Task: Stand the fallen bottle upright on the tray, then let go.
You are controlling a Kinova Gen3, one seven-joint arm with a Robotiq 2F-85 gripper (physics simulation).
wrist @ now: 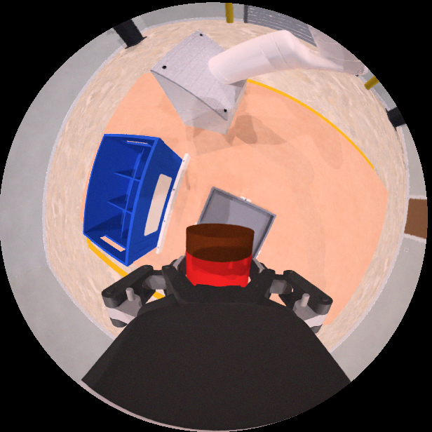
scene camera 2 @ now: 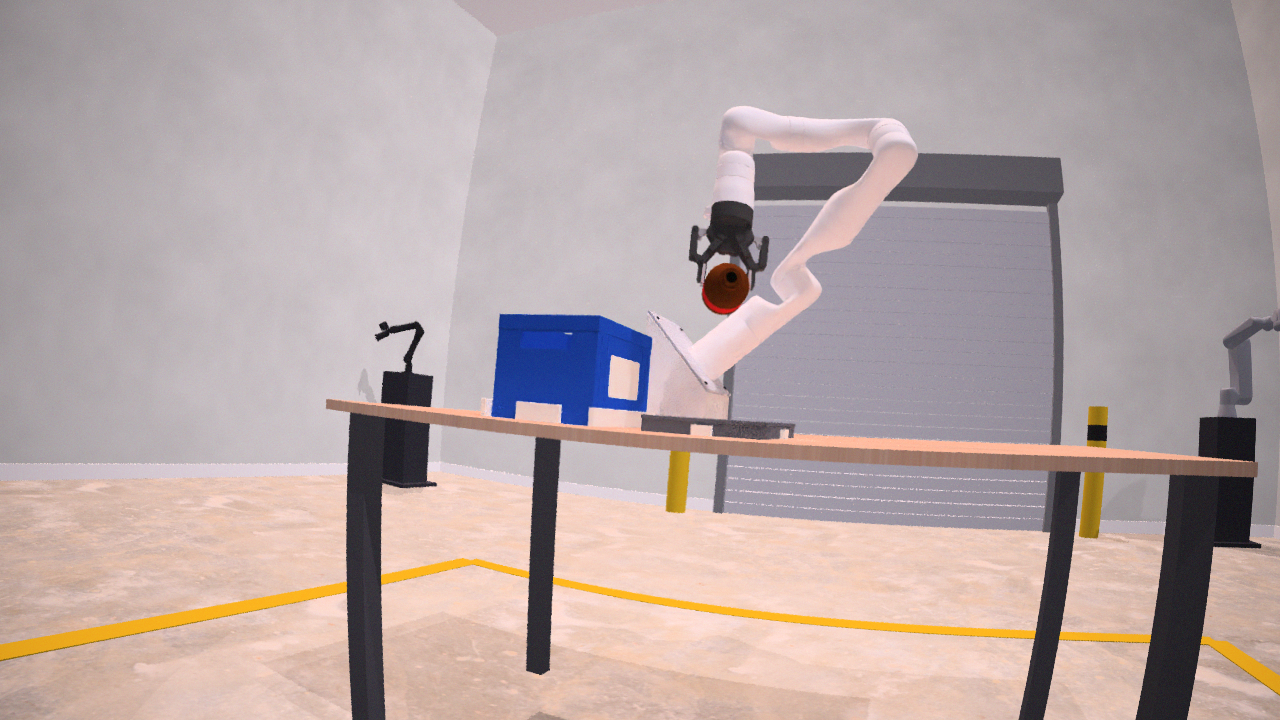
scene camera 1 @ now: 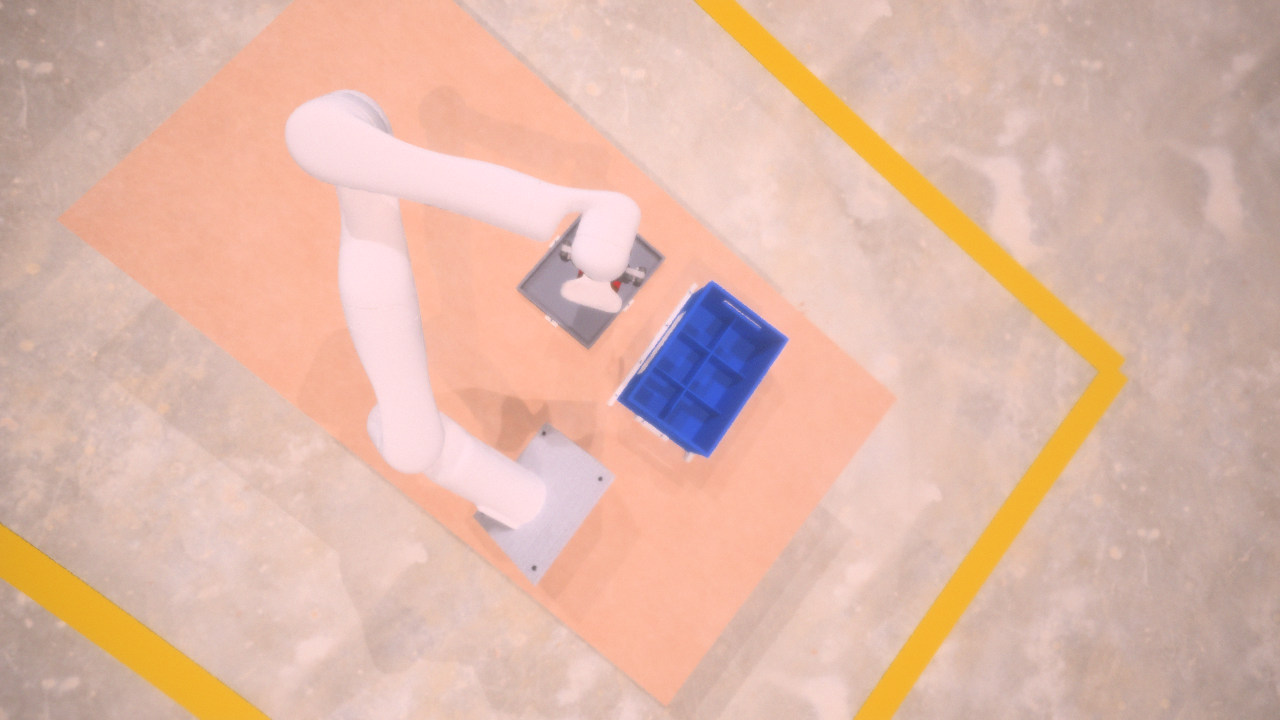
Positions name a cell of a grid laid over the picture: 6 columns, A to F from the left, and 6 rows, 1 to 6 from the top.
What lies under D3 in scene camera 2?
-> A brown bottle.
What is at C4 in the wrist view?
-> The gripper.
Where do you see a brown bottle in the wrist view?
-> At D4
